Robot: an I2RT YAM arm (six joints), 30 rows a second.
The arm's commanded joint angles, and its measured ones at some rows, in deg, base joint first. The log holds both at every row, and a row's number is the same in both.
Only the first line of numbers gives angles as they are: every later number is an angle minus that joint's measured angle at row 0.
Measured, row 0:
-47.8 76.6 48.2 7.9 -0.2 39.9
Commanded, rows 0 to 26:
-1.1 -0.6 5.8 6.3 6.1 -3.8
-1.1 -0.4 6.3 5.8 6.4 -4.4
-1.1 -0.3 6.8 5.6 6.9 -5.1
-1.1 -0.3 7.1 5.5 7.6 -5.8
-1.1 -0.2 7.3 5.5 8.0 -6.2
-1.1 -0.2 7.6 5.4 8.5 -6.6
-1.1 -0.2 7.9 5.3 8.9 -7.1
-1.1 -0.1 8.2 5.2 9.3 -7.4
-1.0 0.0 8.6 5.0 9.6 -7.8
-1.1 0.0 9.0 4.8 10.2 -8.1
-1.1 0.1 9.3 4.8 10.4 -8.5
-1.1 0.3 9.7 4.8 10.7 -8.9
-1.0 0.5 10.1 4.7 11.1 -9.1
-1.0 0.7 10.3 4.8 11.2 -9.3
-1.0 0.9 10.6 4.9 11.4 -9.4
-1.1 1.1 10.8 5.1 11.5 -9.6
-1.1 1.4 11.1 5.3 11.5 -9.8
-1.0 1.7 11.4 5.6 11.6 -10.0
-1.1 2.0 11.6 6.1 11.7 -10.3
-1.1 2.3 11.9 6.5 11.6 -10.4
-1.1 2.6 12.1 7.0 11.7 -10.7
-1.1 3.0 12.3 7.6 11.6 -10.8
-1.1 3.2 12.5 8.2 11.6 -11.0
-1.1 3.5 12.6 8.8 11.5 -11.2
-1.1 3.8 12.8 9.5 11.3 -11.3
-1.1 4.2 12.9 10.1 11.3 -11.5
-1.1 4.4 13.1 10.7 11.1 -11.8
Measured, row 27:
0.8 4.9 6.6 -9.4 2.8 -9.5
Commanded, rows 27 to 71:
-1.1 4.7 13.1 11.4 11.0 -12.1
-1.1 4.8 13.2 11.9 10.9 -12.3
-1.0 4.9 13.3 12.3 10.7 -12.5
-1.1 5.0 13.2 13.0 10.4 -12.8
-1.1 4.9 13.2 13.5 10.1 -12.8
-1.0 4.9 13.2 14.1 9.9 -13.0
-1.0 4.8 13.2 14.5 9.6 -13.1
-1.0 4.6 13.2 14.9 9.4 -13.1
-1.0 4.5 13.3 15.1 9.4 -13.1
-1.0 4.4 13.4 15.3 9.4 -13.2
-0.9 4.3 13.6 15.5 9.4 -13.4
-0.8 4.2 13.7 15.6 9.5 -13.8
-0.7 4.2 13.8 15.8 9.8 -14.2
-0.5 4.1 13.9 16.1 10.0 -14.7
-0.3 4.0 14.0 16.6 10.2 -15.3
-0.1 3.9 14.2 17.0 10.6 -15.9
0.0 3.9 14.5 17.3 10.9 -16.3
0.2 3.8 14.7 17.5 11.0 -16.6
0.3 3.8 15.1 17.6 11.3 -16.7
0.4 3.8 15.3 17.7 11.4 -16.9
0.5 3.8 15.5 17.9 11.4 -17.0
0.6 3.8 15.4 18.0 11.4 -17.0
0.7 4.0 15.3 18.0 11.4 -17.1
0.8 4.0 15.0 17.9 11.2 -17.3
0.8 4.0 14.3 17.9 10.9 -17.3
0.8 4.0 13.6 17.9 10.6 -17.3
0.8 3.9 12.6 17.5 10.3 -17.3
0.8 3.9 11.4 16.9 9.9 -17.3
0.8 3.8 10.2 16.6 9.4 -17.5
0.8 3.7 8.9 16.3 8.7 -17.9
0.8 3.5 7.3 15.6 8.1 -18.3
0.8 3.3 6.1 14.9 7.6 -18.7
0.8 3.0 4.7 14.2 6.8 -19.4
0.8 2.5 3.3 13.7 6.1 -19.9
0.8 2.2 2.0 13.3 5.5 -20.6
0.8 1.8 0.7 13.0 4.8 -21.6
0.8 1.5 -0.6 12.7 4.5 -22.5
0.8 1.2 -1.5 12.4 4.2 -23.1
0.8 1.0 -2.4 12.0 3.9 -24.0
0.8 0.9 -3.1 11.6 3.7 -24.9
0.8 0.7 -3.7 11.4 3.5 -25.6
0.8 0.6 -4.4 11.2 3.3 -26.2
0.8 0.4 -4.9 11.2 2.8 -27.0
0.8 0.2 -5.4 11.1 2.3 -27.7
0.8 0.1 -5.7 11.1 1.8 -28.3
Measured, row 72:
0.9 1.6 -4.6 7.8 1.9 -24.8
